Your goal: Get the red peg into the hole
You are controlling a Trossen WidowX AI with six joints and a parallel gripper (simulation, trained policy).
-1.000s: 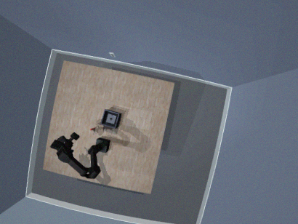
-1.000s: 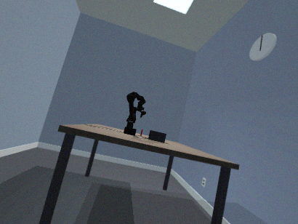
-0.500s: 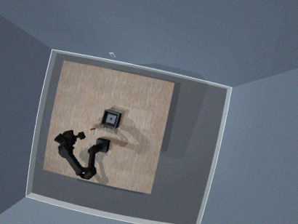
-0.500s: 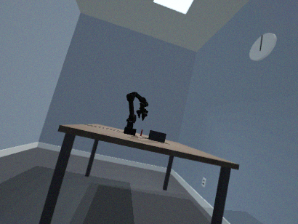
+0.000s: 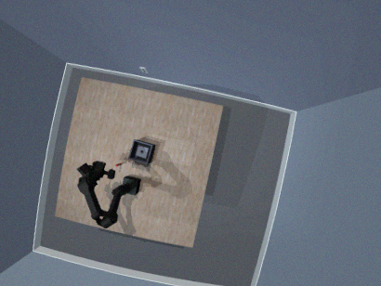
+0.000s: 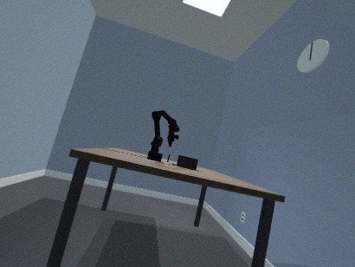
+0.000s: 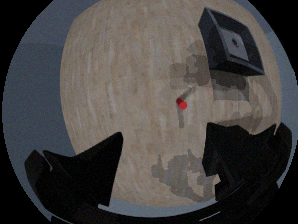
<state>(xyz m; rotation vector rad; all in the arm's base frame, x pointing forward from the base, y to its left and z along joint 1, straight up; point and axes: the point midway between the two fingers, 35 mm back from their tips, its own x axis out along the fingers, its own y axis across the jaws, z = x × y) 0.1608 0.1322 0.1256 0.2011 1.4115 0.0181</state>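
Right now my gripper tip is 1 cm short of the red peg, 3 cm to the left of it and 12 cm above it. Round my gripper tip: dark box (15 cm ahead, 22 cm to the right, 14 cm below); grey plate (15 cm ahead, 22 cm to the right, 12 cm below).
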